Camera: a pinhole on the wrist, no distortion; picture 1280 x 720 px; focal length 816.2 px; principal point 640.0 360.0 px. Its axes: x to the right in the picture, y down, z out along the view. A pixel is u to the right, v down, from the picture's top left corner.
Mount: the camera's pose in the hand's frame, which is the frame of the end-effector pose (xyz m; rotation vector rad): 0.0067 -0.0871 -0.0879 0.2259 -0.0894 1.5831
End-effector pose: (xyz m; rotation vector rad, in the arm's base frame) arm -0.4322 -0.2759 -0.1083 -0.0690 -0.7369 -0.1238
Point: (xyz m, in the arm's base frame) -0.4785 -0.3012 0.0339
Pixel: 1010 205
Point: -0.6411 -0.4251 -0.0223
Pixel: 542 695
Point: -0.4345 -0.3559 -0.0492
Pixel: 843 175
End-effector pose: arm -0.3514 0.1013 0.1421 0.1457 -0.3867 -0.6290
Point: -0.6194 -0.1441 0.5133
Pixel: 563 351
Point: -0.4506 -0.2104 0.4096
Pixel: 495 61
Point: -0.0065 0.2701 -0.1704
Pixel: behind the camera
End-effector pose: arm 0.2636 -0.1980 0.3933 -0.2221 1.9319 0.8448
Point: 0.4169 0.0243 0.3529
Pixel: 1233 444
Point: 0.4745 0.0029 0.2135
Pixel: 906 274
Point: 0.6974 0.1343 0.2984
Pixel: 920 541
